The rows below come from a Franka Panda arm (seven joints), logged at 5 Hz.
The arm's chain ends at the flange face. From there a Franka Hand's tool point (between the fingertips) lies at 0.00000 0.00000 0.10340 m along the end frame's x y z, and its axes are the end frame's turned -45 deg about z.
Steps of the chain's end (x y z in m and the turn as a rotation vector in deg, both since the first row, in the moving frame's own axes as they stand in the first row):
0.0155, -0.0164, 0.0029, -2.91, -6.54, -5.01
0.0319, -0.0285, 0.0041, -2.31, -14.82, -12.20
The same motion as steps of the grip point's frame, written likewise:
0.0103, -0.0047, 0.0021, 2.57, -6.68, -5.01
0.0196, -0.0110, 0.0006, 8.85, -12.11, -12.20

